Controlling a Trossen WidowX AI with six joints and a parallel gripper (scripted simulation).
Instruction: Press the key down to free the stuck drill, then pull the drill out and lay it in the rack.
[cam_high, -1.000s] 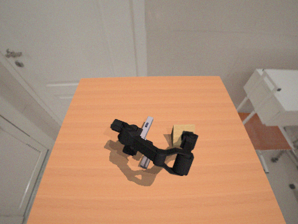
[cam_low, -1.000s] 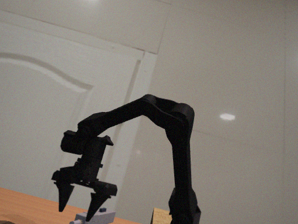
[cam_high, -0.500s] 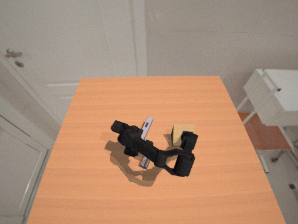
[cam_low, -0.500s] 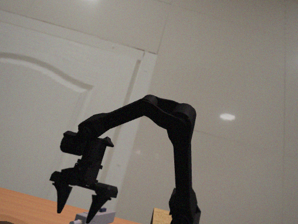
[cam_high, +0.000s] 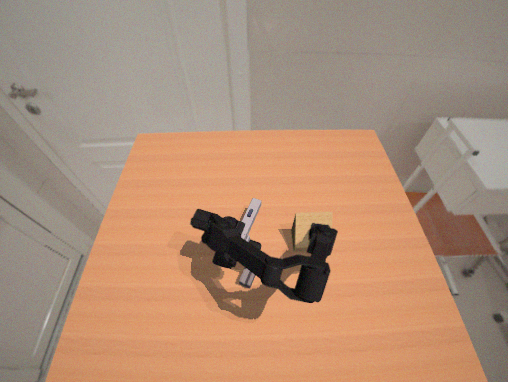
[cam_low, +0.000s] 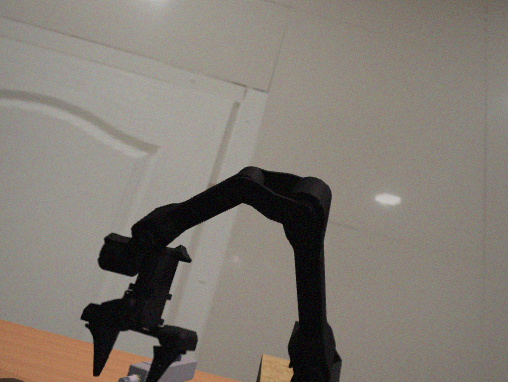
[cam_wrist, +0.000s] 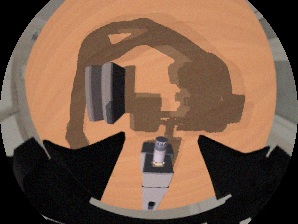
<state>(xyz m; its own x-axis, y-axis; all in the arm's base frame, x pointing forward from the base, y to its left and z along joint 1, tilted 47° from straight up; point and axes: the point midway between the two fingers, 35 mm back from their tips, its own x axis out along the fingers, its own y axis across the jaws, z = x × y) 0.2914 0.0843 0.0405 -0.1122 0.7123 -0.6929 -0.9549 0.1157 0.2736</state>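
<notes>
The drill lies 2 cm behind my gripper tip, 6 cm to the right of it and 1 cm above it. Round my gripper tip: dark grey block (6 cm behind, 7 cm to the left, 2 cm below); then grey bar (4 cm behind, 12 cm to the right, 1 cm above); then blue key (5 cm behind, 14 cm to the right, 1 cm above).
</notes>
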